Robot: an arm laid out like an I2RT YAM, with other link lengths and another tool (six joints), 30 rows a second.
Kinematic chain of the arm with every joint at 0, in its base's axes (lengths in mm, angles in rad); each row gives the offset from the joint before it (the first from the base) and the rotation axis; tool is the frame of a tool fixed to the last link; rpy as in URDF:
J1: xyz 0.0 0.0 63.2 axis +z
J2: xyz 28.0 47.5 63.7 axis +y
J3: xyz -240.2 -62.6 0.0 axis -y
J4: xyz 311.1 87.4 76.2 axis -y
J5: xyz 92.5 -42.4 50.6 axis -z
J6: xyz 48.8 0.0 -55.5 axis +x
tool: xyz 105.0 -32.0 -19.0 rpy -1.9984 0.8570 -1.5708
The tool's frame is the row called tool.
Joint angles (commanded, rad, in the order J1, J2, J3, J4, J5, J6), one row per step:
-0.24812, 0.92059, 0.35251, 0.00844, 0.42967, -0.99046
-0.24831, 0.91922, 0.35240, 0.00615, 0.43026, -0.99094
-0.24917, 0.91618, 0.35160, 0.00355, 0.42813, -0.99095
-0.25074, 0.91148, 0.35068, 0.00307, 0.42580, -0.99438
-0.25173, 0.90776, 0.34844, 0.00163, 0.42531, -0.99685
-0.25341, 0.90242, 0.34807, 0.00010, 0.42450, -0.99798
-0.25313, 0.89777, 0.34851, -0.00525, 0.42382, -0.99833
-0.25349, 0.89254, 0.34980, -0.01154, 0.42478, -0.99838
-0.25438, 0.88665, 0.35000, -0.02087, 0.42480, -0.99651
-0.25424, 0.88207, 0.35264, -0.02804, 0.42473, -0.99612
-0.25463, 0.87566, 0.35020, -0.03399, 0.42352, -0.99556
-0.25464, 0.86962, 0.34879, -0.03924, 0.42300, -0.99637
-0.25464, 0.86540, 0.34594, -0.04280, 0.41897, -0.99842
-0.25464, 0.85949, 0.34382, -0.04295, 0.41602, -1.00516
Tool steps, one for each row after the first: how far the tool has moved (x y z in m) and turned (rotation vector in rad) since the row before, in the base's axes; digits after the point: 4 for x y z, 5 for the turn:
-0.0003, -0.0001, 0.0000, -0.00036, 0.00136, -0.00046
-0.0003, 0.0000, 0.0001, 0.00118, 0.00008, 0.00095
-0.0001, -0.0002, 0.0011, -0.00183, -0.00147, 0.00206
-0.0006, -0.0001, -0.0001, -0.00135, 0.00136, 0.00062
-0.0003, -0.0005, 0.0014, -0.00118, -0.00277, -0.00045
-0.0003, 0.0003, 0.0008, 0.00019, 0.00037, 0.00103
-0.0005, -0.0001, 0.0013, -0.00058, -0.00007, -0.00115
-0.0010, -0.0001, 0.0003, 0.00201, 0.00203, -0.00181
-0.0002, 0.0001, 0.0015, 0.00027, -0.00029, 0.00001
-0.0009, 0.0002, -0.0002, 0.00148, 0.00142, 0.00037
-0.0007, 0.0002, 0.0004, -0.00010, 0.00101, 0.00082
-0.0004, 0.0007, -0.0008, 0.00131, 0.00279, 0.00441
0.0002, 0.0005, 0.0010, -0.00376, 0.00004, 0.00577

